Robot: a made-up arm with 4 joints.
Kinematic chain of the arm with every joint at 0, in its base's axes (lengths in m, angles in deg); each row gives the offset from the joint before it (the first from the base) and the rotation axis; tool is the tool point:
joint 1: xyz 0 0 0.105 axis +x
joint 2: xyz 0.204 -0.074 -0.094 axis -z
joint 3: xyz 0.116 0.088 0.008 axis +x
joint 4: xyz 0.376 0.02 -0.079 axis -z
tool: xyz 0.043 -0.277 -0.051
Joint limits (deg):
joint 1: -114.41..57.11
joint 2: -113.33..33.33
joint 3: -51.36..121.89
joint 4: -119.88..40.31
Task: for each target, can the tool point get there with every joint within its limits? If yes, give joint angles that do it. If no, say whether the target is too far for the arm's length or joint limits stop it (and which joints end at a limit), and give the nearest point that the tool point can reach.
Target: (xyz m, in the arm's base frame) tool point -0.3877 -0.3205 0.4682
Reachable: no: joint limits stop it (at a limit: joint 1, joint 2, joint 4) | nearest point -0.2048 -0.2641 0.0864 | short by 0.427 m
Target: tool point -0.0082 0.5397 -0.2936
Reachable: yes | joints -11.01 -102.26 43.32 -42.04
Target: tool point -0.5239 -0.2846 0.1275
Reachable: no: joint limits stop it (at a limit: joint 1, joint 2, joint 3) | nearest point -0.2870 -0.3061 0.0042 | short by 0.268 m
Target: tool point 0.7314 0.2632 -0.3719
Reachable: yes | joints -47.37 -32.12 43.95 -91.96
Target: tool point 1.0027 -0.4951 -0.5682
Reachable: no: too far | nearest point 0.8416 -0.3175 -0.3267 | short by 0.340 m
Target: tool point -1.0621 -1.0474 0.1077
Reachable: no: too far | nearest point -0.2919 -0.4043 -0.1159 | short by 1.028 m
